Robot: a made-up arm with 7 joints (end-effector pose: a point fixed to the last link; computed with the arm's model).
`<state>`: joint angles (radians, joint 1 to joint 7).
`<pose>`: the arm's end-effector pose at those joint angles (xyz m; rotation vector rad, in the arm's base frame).
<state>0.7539 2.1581 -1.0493 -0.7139 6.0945 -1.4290 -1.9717</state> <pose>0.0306 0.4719 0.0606 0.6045 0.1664 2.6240</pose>
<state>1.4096 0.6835 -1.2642 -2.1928 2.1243 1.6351 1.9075</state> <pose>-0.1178 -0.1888 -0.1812 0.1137 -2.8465 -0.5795</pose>
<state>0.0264 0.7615 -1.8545 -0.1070 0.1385 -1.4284 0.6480</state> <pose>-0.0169 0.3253 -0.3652 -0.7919 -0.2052 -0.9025</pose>
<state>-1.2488 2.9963 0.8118 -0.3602 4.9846 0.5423 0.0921</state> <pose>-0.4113 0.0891 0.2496 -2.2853 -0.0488 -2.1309</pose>
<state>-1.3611 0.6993 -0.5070 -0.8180 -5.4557 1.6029 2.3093</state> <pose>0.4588 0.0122 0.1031 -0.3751 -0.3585 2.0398</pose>
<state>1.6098 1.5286 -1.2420 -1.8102 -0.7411 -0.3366 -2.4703</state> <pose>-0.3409 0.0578 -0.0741 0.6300 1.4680 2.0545</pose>
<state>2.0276 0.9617 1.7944 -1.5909 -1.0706 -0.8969 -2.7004</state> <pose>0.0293 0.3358 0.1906 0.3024 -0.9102 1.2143</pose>
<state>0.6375 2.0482 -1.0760 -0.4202 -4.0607 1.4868 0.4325</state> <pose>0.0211 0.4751 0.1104 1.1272 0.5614 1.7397</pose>
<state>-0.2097 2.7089 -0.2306 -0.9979 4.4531 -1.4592 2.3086</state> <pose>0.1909 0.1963 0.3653 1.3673 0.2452 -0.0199</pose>
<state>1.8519 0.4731 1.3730 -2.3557 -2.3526 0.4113 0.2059</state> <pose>0.0095 0.2540 0.0338 -1.6800 -1.2406 1.8946</pose>
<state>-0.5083 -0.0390 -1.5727 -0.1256 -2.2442 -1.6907 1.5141</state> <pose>0.2161 -0.0611 -0.4351 -0.3783 1.4909 -1.9544</pose>
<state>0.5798 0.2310 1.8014 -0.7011 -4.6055 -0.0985 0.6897</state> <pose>-0.2865 0.2426 -0.2951 -0.3711 1.3776 -1.8062</pose>
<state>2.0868 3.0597 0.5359 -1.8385 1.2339 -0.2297 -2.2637</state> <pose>0.0406 0.0346 -0.3449 0.3969 0.8197 2.6459</pose>
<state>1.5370 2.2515 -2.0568 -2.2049 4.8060 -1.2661 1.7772</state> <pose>-0.2251 0.0729 0.1584 -1.9195 1.8195 0.8066</pose>
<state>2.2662 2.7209 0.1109 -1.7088 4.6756 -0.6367 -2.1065</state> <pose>-0.0824 0.2155 -0.2888 0.7021 1.0948 0.2114</pose>
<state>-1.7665 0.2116 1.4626 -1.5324 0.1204 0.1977 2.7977</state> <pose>0.2668 0.2318 0.1777 2.1050 -0.2034 -0.3553</pose>
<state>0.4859 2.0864 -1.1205 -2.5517 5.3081 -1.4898 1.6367</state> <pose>-0.0092 0.0722 -0.2064 -1.7898 0.6956 -0.9366</pose>
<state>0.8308 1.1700 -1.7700 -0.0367 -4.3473 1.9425 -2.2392</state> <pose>-0.2432 0.4141 -0.0866 -1.5380 1.6079 0.1319</pose>
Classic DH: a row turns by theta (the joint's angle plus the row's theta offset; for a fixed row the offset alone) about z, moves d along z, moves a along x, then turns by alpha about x. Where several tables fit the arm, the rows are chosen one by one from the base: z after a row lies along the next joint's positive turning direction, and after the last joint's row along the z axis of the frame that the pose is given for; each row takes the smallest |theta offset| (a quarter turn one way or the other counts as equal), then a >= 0, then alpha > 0; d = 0 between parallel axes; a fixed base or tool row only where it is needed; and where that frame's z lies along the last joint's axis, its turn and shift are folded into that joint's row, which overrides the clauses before.
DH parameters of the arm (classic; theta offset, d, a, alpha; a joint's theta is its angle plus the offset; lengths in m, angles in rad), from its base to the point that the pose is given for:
base (fixed): 0 0 0 -1.2217
joint 1: 1.5708 0 0 1.5708
joint 2: 1.2217 0 0 -1.5708
joint 3: -1.5708 -0.1907 0.0214 -1.5708
joint 4: 0 0 -0.0359 1.5708
joint 5: 0 -0.2962 0 -1.5708
joint 6: 0 0 0 1.5708
joint 7: 0 0 0 0

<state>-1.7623 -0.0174 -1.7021 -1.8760 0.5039 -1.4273 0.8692</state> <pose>0.0227 -0.3066 -0.1516 2.5221 -0.2925 1.5731</pose>
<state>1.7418 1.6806 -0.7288 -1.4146 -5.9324 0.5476 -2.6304</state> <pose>-0.2994 0.2650 -0.0970 1.7499 -0.5183 2.0314</pose>
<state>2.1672 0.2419 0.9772 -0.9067 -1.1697 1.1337 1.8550</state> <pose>-0.4204 0.0959 0.1713 2.7313 1.0341 0.1019</pose>
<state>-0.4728 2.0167 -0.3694 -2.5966 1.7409 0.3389 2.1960</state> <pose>0.2063 -0.0405 0.0042 -0.9682 -0.1253 1.0314</pose>
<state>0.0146 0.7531 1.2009 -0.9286 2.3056 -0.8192 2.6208</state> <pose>0.0816 0.4331 -0.1395 1.2325 0.3756 0.2744</pose>
